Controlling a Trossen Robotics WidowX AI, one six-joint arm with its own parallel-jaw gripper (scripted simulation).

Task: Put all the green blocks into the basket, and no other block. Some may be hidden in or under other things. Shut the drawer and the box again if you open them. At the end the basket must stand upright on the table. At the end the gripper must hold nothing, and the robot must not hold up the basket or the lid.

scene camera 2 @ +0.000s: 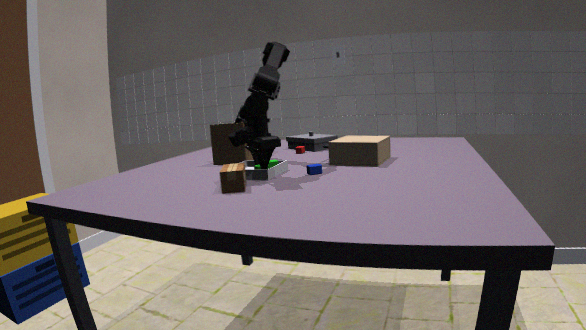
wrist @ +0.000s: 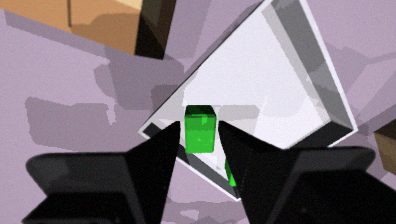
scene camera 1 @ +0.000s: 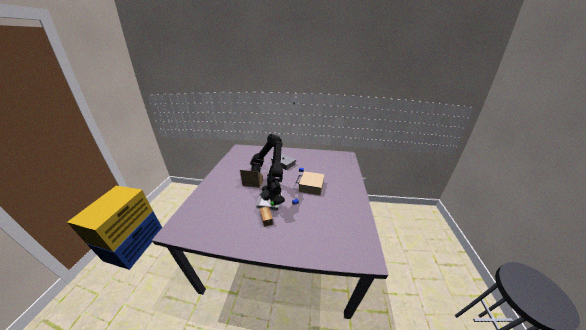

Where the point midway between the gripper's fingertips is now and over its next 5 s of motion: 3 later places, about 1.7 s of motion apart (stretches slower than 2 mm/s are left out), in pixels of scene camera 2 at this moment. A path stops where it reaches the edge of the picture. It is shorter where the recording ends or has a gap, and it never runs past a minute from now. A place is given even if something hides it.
My gripper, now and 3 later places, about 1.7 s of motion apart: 261, 170; 292, 124; 325, 130; 331, 149
